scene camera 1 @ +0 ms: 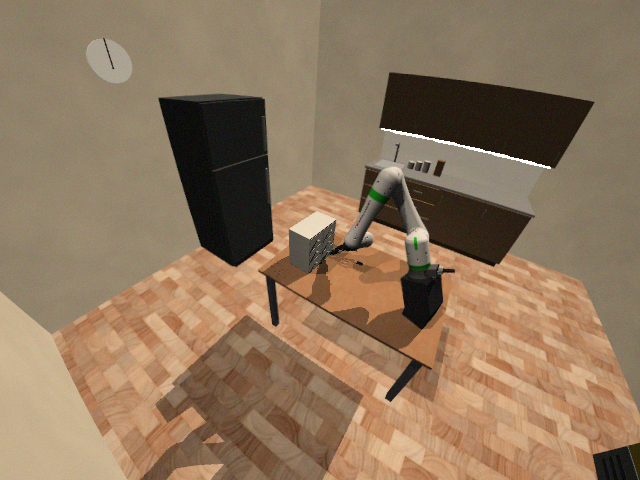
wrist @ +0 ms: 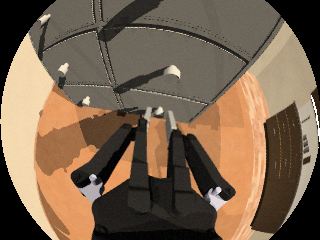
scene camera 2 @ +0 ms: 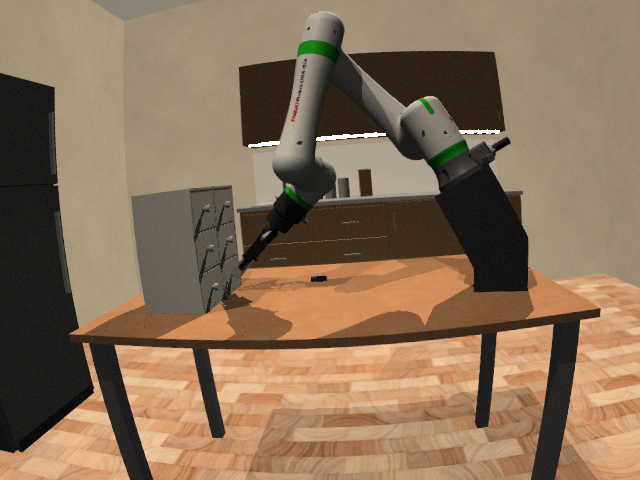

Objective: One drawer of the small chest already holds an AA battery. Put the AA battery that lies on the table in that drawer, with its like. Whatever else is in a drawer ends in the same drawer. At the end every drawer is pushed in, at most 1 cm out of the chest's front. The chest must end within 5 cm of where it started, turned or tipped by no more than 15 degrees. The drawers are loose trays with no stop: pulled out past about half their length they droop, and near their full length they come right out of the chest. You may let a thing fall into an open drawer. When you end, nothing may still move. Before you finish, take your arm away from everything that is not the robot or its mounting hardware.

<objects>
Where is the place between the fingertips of my gripper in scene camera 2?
At 236, 274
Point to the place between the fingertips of my gripper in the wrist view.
At 158, 115
</objects>
